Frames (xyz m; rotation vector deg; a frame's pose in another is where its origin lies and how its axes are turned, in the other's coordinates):
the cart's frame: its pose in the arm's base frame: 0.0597 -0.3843 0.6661 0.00 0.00 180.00
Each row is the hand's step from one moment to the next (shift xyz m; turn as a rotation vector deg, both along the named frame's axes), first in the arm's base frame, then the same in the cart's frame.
Working: the arm's base frame: its pose in the cart's frame: 0.0597 -0.3843 -0.6661 0.00 0.00 180.00

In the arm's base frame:
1: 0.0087 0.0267 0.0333 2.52 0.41 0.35
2: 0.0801 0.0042 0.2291 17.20 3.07 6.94
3: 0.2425 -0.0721 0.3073 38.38 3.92 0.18
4: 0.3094 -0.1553 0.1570 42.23 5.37 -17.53
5: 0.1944 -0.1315 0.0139 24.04 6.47 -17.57
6: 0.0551 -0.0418 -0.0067 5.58 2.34 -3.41
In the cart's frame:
1: -0.0087 -0.0267 0.0333 -2.52 -0.41 0.35
2: -0.0801 -0.0042 0.2291 -17.20 -3.07 6.94
3: -0.2425 0.0721 0.3073 -38.38 -3.92 0.18
4: -0.3094 0.1553 0.1570 -42.23 -5.37 -17.53
5: -0.1944 0.1315 0.0139 -24.04 -6.47 -17.57
6: -0.0551 0.0418 -0.0067 -5.58 -2.34 -3.41

